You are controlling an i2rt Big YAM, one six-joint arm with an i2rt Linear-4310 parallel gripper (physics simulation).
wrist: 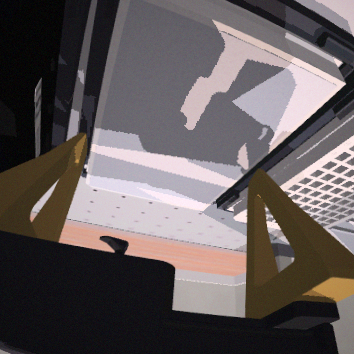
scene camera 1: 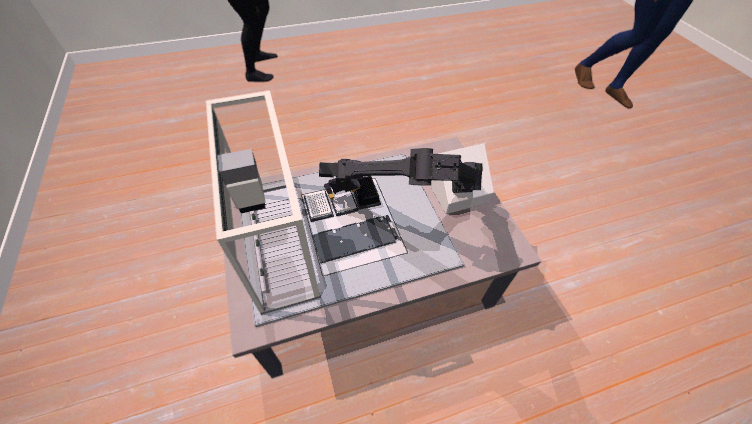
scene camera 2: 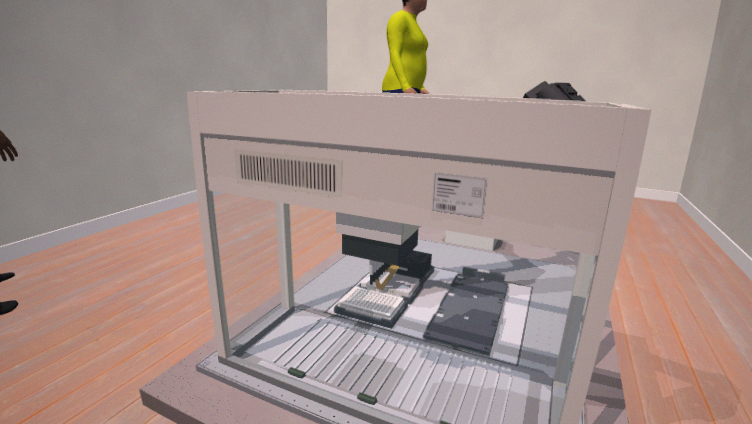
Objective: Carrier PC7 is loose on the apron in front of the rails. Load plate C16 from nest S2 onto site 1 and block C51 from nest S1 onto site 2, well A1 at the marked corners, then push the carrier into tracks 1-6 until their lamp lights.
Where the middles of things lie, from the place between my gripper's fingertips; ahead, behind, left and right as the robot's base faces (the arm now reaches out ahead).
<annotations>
The dark carrier [scene camera 1: 350, 239] lies 220 mm to the left of my hand, 30 mm behind it and 10 mm below it.
</annotations>
